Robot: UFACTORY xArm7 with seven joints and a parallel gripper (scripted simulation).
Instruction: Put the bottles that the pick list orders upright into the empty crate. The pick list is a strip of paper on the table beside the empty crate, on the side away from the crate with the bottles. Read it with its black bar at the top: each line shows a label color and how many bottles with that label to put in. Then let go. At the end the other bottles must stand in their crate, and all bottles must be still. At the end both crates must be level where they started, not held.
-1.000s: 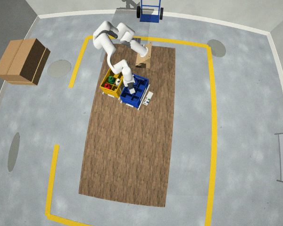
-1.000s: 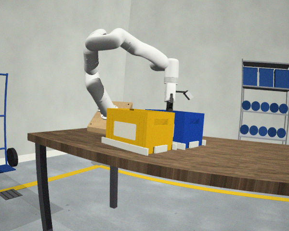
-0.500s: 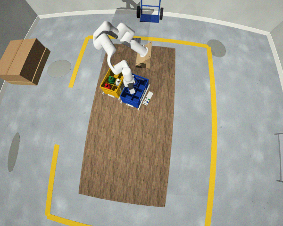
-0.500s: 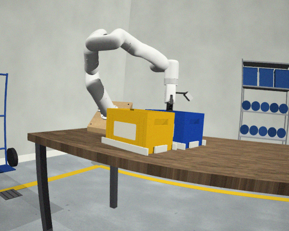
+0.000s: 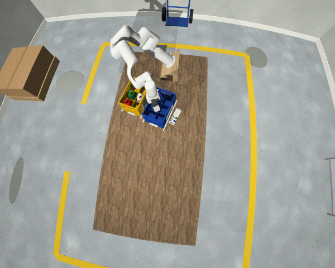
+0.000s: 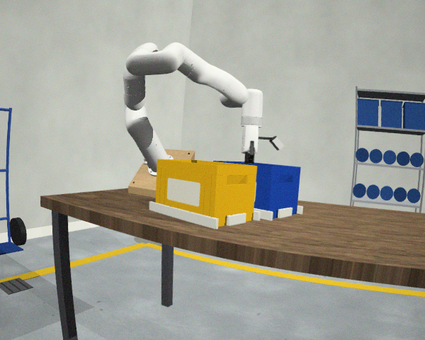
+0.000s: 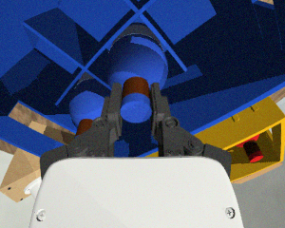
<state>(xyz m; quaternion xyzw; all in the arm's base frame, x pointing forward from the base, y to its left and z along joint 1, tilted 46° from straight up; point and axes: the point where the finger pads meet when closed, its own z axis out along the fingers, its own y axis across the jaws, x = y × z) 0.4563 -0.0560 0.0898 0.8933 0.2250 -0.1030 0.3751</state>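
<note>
Right now my hand is 90 mm past the green-label bottle, 220 mm to the left of it and 70 mm above it. Also, from my hand: white-label bottle 60 mm behind, 140 mm to the right, 70 mm below; then blue crate 20 mm ahead, 40 mm to the left, 80 mm below; then blue-label bottle 70 mm below.
</note>
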